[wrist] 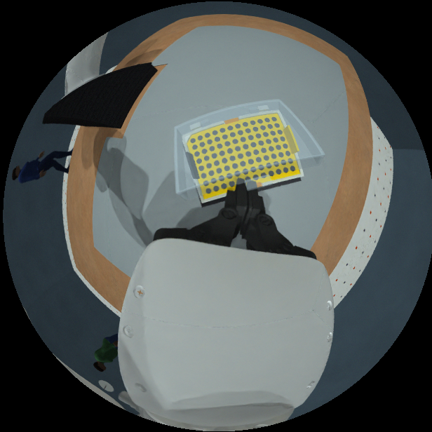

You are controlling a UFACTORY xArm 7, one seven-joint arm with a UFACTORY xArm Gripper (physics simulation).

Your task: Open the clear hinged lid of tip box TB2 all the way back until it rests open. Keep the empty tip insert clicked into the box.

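Note:
The tip box (294, 177) stands on the grey table surface in the upper middle of the wrist view. Its yellow insert (237, 150) with rows of holes sits inside the box rim. The clear lid (311, 148) looks partly raised and tilted; its front edge crosses over the front rows of the insert, and its sides spread wider than the box. My gripper (242, 192) is shut and empty, with its fingertips at the middle of the box's front side, by the lid's front edge. The tips cover part of that edge, and I cannot tell whether they touch the lid.
A black textured panel (105, 100) stands at the upper left, over the table's wooden border (354, 125). A white speckled surface (372, 200) lies beyond the right border. Two small human figures, one in blue (31, 169) and one in green (106, 351), show beyond the left border.

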